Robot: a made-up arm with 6 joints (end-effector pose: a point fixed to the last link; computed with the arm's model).
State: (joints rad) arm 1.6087 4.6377 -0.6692 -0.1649 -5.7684 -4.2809
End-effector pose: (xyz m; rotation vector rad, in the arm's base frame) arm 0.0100 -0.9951 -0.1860 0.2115 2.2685 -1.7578
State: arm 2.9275 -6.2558 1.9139 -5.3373 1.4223 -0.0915
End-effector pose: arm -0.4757 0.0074 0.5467 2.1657 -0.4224 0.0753
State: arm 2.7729 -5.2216 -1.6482 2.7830 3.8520 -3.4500
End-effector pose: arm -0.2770 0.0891 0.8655 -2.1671 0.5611 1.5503
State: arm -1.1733 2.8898 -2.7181 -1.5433 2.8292 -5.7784
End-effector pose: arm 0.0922 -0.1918 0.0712 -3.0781 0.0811 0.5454
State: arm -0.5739 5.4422 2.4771 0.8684 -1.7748 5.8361
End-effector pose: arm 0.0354 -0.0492 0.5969 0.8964 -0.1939 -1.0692
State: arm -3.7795 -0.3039 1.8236 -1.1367 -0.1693 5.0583
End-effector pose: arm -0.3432 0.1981 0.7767 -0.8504 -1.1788 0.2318
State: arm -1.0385 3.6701 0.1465 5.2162 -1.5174 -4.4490
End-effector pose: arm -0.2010 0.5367 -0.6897 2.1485 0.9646 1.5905
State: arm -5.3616 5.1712 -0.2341 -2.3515 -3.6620 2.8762
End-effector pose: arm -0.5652 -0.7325 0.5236 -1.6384 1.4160 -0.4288
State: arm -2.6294 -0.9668 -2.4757 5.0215 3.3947 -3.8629
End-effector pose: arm 0.3171 0.1191 0.1282 0.2526 0.2287 1.0067
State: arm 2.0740 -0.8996 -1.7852 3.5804 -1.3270 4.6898
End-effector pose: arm 0.2926 -0.6656 0.1288 0.0930 1.9104 -2.2564
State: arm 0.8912 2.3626 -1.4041 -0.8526 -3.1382 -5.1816
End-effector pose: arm 0.4357 0.5933 0.0424 -1.3545 -2.3003 1.3752
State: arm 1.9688 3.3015 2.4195 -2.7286 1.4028 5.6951
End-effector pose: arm 0.1568 -0.3838 0.0373 0.3754 1.9522 -0.7276
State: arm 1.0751 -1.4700 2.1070 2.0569 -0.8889 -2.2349
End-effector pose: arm -0.0891 -0.2016 0.6770 0.0322 1.2923 0.5152
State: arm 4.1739 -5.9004 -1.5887 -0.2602 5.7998 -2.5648
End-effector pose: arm 0.2012 0.2534 0.8947 -0.5033 1.6894 0.9260
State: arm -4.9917 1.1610 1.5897 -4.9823 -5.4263 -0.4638
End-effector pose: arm 0.1104 0.7051 -0.0742 0.7436 -2.3048 -0.6602
